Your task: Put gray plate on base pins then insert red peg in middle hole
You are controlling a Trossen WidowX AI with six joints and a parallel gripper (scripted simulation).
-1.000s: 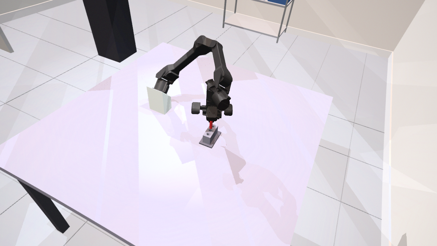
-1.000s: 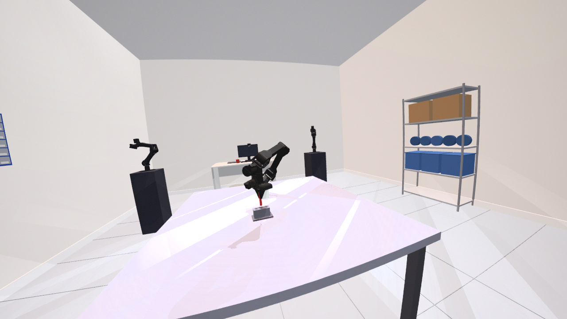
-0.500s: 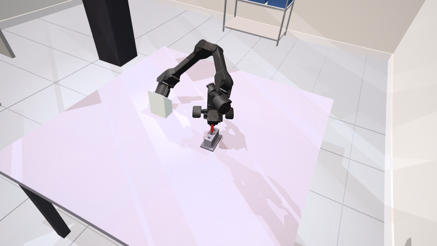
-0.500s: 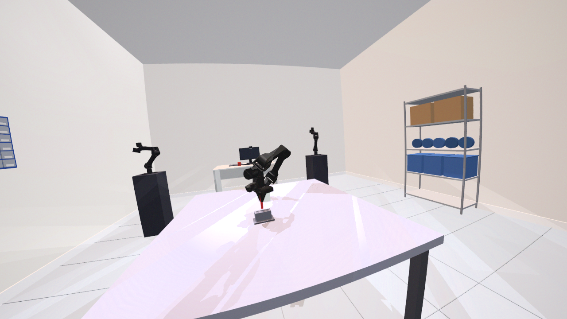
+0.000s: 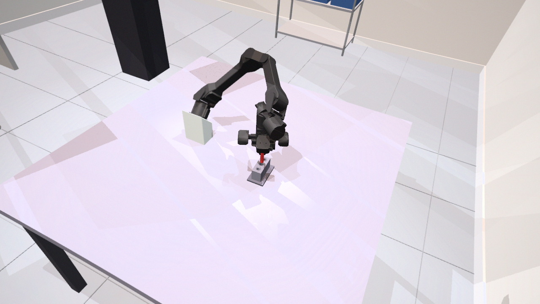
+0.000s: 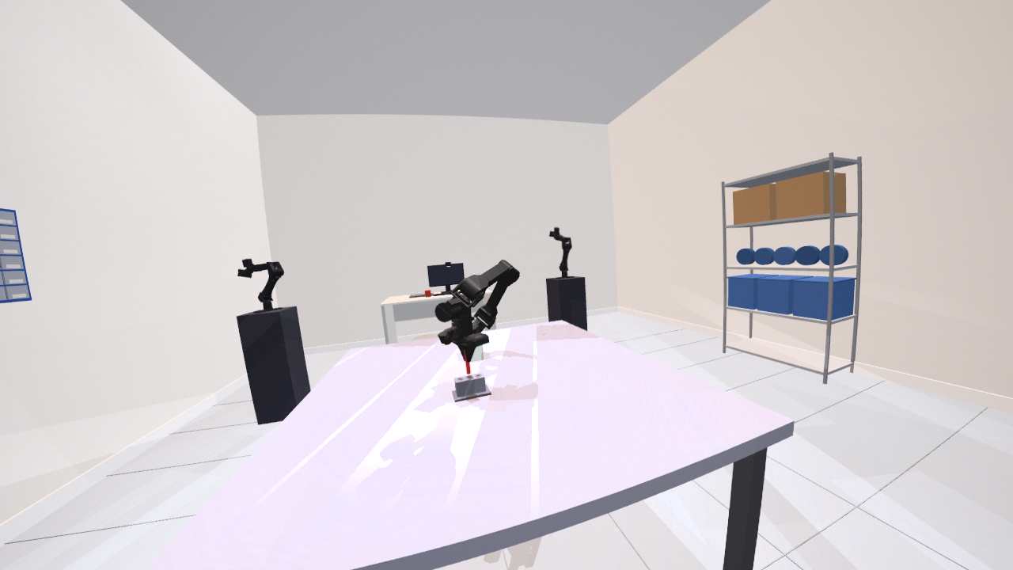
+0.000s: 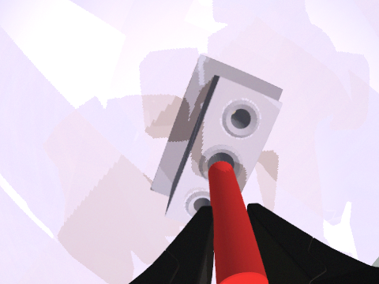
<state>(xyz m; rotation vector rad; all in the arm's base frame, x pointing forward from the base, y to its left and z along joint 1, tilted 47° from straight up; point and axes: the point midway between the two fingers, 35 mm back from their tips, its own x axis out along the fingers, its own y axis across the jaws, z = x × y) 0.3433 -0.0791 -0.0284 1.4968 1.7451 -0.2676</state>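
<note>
Now: gripper tip 70 mm above the gray plate. The rest, counted from my gripper tip: gray base: 110 mm below; then red peg: right at my gripper tip.
</note>
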